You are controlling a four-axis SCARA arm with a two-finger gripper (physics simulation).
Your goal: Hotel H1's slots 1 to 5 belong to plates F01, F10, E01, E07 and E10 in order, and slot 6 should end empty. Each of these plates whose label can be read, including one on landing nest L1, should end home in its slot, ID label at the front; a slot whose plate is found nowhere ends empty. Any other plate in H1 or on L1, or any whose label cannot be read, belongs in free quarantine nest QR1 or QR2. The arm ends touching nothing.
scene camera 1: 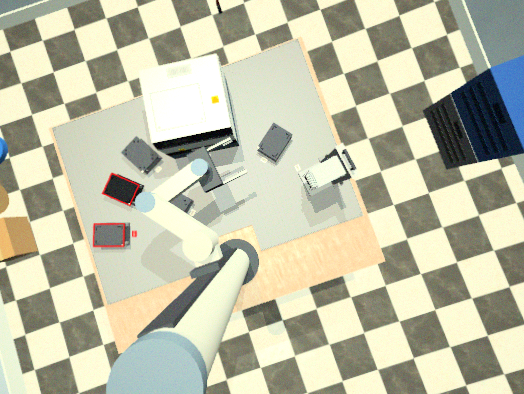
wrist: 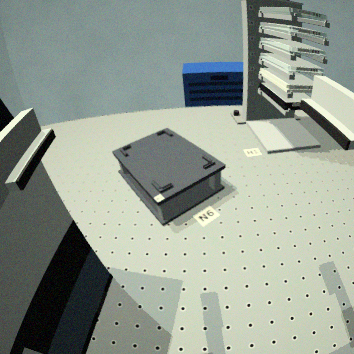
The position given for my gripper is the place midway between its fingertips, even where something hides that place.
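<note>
Nest N6 [wrist: 162, 158], in sight. My gripper [scene camera 1: 238, 155], in sight too.
</note>
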